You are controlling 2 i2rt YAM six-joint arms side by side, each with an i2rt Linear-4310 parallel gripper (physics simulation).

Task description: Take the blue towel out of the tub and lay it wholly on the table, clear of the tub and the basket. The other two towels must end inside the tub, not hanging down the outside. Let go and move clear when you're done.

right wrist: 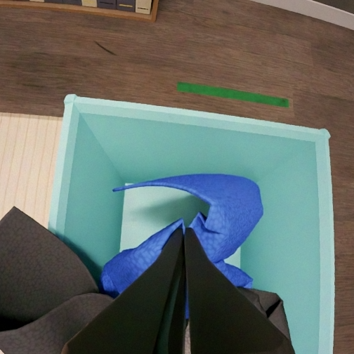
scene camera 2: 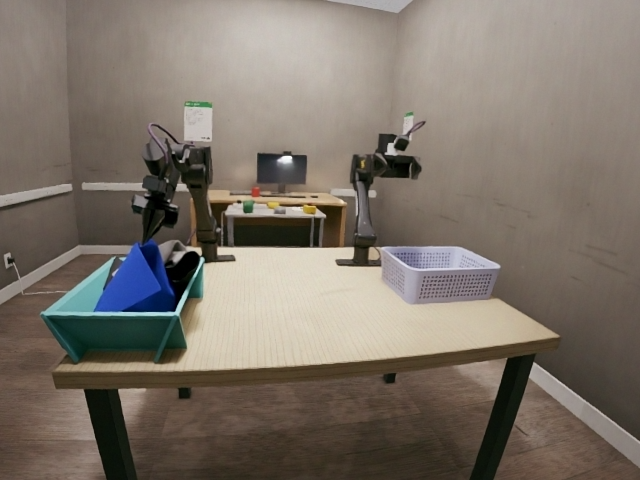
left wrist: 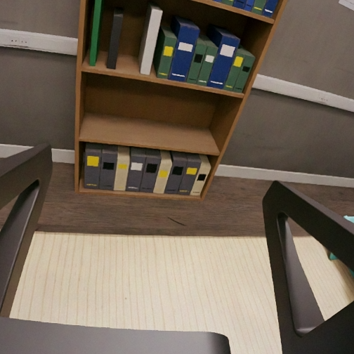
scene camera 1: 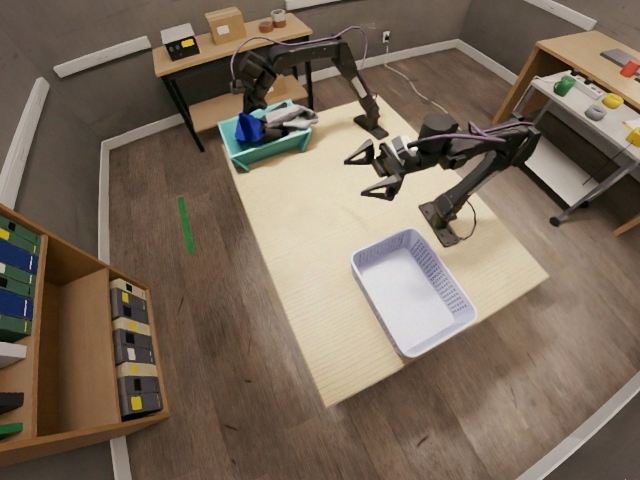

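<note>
The blue towel point(scene camera 1: 249, 128) point(scene camera 2: 135, 281) point(right wrist: 235, 200) is pinched by my right gripper point(scene camera 2: 145, 241) point(right wrist: 185, 237), which is shut on it. The towel is drawn up to a peak; its lower folds are inside the teal tub point(scene camera 1: 272, 151) point(scene camera 2: 118, 330) point(right wrist: 200, 142). A grey towel point(scene camera 1: 289, 115) point(scene camera 2: 173, 249) and a dark towel point(scene camera 2: 183, 271) point(right wrist: 40, 265) lie bunched behind it; the grey one reaches the tub's right rim in scene camera 1. Lower parts are hidden. My left gripper point(scene camera 1: 354, 178) point(left wrist: 167, 174) is open and empty above the table point(scene camera 1: 305, 222) point(scene camera 2: 284, 330) point(left wrist: 150, 280).
An empty lavender basket point(scene camera 1: 385, 249) point(scene camera 2: 454, 286) stands at the table's near end in scene camera 1, far from the tub. The tub stands close to the table's edge. A bookshelf point(scene camera 1: 108, 341) point(left wrist: 155, 80) and a wooden bench point(scene camera 1: 206, 56) stand off the table.
</note>
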